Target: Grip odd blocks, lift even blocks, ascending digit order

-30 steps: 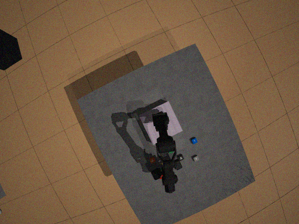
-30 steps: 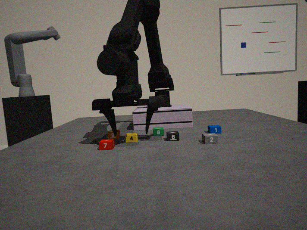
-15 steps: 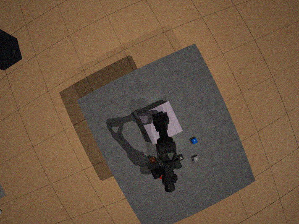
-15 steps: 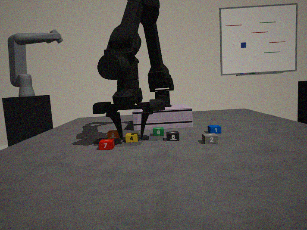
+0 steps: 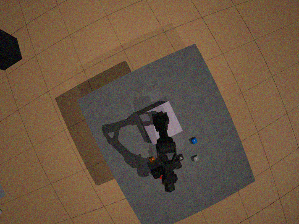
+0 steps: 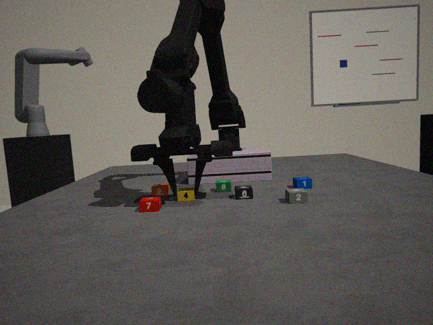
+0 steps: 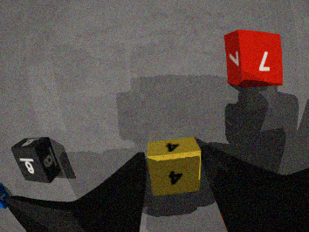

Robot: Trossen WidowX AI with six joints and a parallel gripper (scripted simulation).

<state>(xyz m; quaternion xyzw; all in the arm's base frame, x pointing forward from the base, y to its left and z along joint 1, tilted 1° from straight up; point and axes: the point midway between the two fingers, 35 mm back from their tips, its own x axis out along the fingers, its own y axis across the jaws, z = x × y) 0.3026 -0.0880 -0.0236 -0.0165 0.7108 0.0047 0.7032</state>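
Right now my gripper tip is 1 cm past the yellow 4 block. From my gripper tip the other things lie so: red 7 block: 6 cm to the right, 6 cm ahead; then orange 9 block: 7 cm behind, 6 cm to the right; then green 8 block: 8 cm behind, 7 cm to the left.
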